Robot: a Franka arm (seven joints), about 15 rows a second.
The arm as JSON. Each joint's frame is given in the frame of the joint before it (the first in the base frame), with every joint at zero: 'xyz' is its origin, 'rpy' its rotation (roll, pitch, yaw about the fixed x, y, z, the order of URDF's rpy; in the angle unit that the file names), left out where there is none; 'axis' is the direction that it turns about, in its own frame. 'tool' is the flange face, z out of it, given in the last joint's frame.
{
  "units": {
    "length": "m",
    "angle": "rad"
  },
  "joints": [
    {
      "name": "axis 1",
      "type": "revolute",
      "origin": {
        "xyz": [
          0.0,
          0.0,
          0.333
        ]
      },
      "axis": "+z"
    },
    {
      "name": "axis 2",
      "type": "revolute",
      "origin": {
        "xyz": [
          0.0,
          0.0,
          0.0
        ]
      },
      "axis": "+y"
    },
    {
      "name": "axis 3",
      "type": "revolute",
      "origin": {
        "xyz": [
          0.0,
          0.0,
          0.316
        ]
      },
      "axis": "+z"
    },
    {
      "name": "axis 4",
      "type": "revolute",
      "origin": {
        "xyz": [
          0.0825,
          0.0,
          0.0
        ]
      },
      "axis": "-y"
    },
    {
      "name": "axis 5",
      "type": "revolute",
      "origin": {
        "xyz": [
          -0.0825,
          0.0,
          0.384
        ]
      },
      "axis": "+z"
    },
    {
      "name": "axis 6",
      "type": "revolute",
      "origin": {
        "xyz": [
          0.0,
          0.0,
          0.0
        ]
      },
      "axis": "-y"
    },
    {
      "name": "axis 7",
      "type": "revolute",
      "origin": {
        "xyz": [
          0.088,
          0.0,
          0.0
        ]
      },
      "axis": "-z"
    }
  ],
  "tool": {
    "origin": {
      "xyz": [
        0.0,
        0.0,
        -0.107
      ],
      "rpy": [
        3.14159,
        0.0,
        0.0
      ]
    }
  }
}
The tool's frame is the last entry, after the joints.
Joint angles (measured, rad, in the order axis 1, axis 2, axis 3, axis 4, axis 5, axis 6, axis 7), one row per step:
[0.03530, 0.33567, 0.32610, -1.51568, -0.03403, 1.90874, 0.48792]
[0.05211, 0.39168, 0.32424, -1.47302, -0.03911, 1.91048, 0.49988]
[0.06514, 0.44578, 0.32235, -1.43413, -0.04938, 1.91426, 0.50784]
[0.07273, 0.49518, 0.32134, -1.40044, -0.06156, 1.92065, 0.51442]
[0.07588, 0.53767, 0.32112, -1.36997, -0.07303, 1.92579, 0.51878]
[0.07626, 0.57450, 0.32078, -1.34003, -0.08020, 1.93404, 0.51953]
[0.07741, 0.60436, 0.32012, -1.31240, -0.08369, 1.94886, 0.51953]
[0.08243, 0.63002, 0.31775, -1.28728, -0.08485, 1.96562, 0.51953]
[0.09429, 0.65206, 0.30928, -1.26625, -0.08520, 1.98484, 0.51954]
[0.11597, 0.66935, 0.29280, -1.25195, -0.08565, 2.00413, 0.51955]
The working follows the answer.
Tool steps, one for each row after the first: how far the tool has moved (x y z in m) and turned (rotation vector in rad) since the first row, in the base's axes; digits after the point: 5 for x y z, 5 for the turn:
[0.01094, 0.00936, -0.01556, 0.00790, 0.01383, -0.00046]
[0.02158, 0.01608, -0.03241, 0.00982, 0.02516, 0.00038]
[0.03160, 0.01972, -0.04907, 0.00936, 0.03338, -0.00142]
[0.04063, 0.02076, -0.06318, 0.00850, 0.03889, -0.00462]
[0.04957, 0.02009, -0.07377, 0.01251, 0.03761, -0.00875]
[0.05779, 0.02006, -0.08027, 0.02152, 0.02673, -0.01312]
[0.06467, 0.02196, -0.08516, 0.03155, 0.01299, -0.01566]
[0.07021, 0.02568, -0.08992, 0.03823, -0.00288, -0.01608]
[0.07332, 0.03248, -0.09534, 0.03785, -0.01794, -0.01156]

Tool pose at each row, in the base's axes (x y z in m, rotation vector in rad; rounded; the steps above come from the unrounded poses):
[0.63260, 0.20711, 0.48528, -3.03690, 0.20892, -0.05849]
[0.64355, 0.21647, 0.46972, -3.03021, 0.21042, -0.03662]
[0.65418, 0.22320, 0.45287, -3.02925, 0.20996, -0.01917]
[0.66420, 0.22683, 0.43621, -3.03013, 0.21332, -0.00691]
[0.67323, 0.22788, 0.42209, -3.03107, 0.21863, 0.00111]
[0.68217, 0.22720, 0.41151, -3.02661, 0.22464, -0.00071]
[0.69039, 0.22717, 0.40501, -3.01647, 0.23005, -0.01652]
[0.69727, 0.22908, 0.40012, -3.00518, 0.23241, -0.03628]
[0.70281, 0.23280, 0.39536, -2.99711, 0.23153, -0.05936]
[0.70592, 0.23959, 0.38994, -2.99644, 0.22358, -0.08165]

